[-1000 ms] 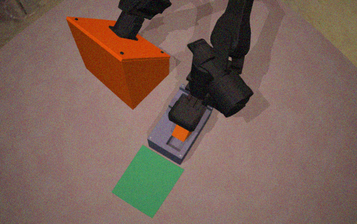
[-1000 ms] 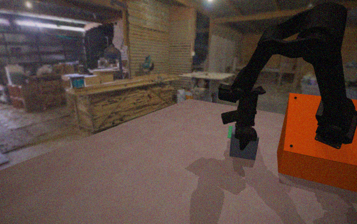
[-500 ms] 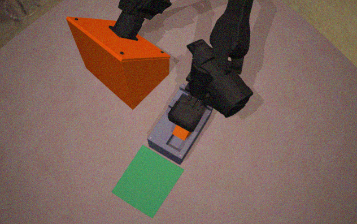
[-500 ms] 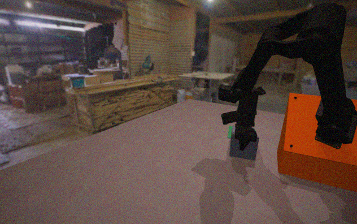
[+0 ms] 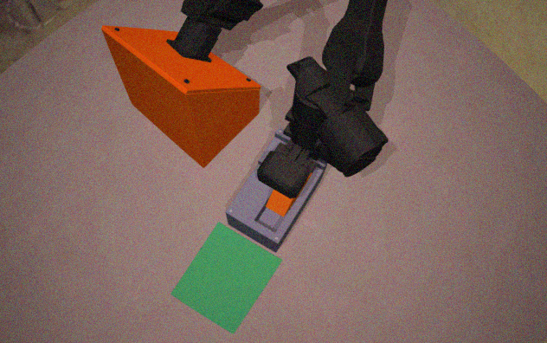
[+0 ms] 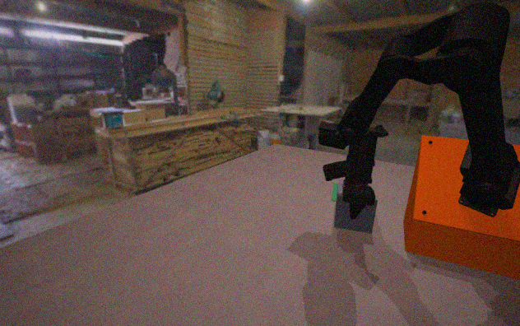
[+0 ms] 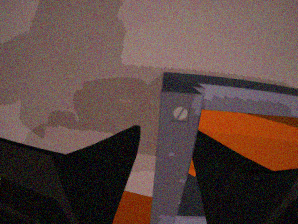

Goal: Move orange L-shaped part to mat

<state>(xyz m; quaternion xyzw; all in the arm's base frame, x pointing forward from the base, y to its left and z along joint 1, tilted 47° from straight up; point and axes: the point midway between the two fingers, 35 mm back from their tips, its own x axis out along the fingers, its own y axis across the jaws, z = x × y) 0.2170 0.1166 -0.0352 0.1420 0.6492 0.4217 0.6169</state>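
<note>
The orange L-shaped part lies 10 mm ahead of my gripper tip and 50 mm to the right of it. From my gripper tip the other things lie so: mat 70 mm ahead, 210 mm to the right, 50 mm below.
</note>
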